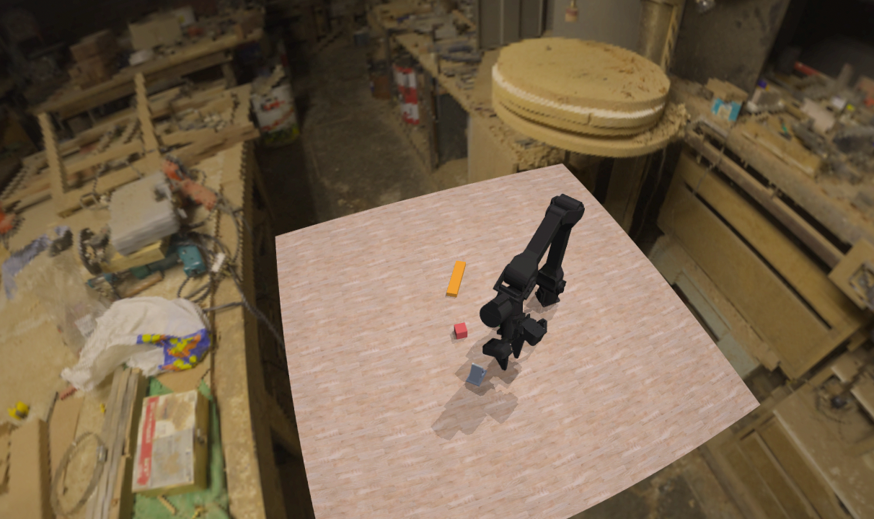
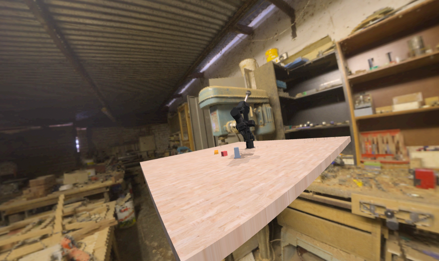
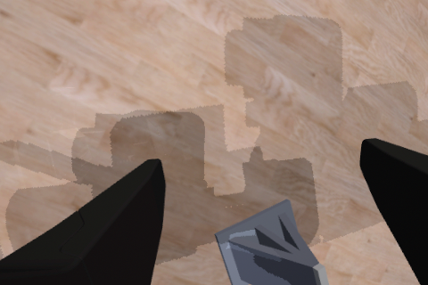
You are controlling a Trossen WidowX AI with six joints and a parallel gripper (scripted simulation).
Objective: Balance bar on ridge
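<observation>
Right now my gripper tip is 1 cm short of the orange bar, 40 cm to the left of it and 8 cm above it. Also, from my gripper tip: green cube 5 cm behind, 20 cm to the right, 8 cm below; red cube 7 cm ahead, 19 cm to the right, 8 cm below.
</observation>
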